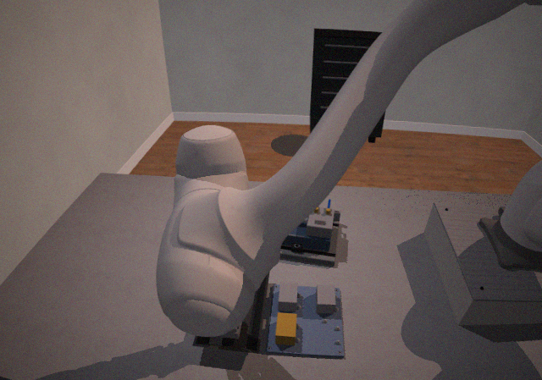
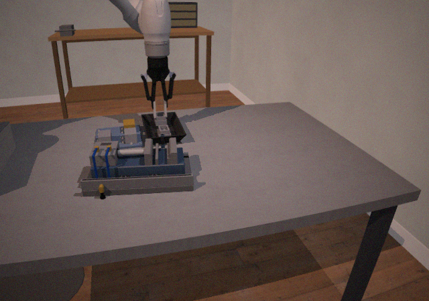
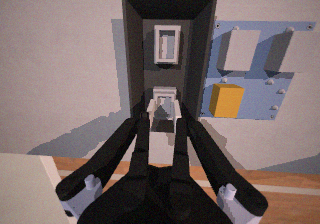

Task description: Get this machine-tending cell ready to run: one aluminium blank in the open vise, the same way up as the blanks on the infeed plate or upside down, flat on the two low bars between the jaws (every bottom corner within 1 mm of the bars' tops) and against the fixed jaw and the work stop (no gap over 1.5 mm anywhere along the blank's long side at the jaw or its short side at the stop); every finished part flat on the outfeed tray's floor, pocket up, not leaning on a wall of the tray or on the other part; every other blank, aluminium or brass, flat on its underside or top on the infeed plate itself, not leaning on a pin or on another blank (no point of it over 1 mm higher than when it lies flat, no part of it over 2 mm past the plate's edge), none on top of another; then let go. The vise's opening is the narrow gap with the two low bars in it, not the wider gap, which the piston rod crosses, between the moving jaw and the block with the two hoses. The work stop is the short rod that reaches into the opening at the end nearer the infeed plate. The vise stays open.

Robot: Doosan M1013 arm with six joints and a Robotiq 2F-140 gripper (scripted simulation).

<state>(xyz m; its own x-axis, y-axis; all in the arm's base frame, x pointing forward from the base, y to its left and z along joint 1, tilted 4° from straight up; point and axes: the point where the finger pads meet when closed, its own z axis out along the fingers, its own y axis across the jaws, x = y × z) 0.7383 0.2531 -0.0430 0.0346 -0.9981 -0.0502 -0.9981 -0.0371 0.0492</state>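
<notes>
My hand is 120 mm past the brass blank, 10 mm to the left of it and 60 mm above it. From my hand the other things lie so: blue vise: 90 mm behind, 340 mm to the right, 50 mm below; then aluminium blank: 120 mm behind, 100 mm to the right, 60 mm below; then infeed plate: 160 mm behind, 60 mm to the right, 80 mm below.
</notes>
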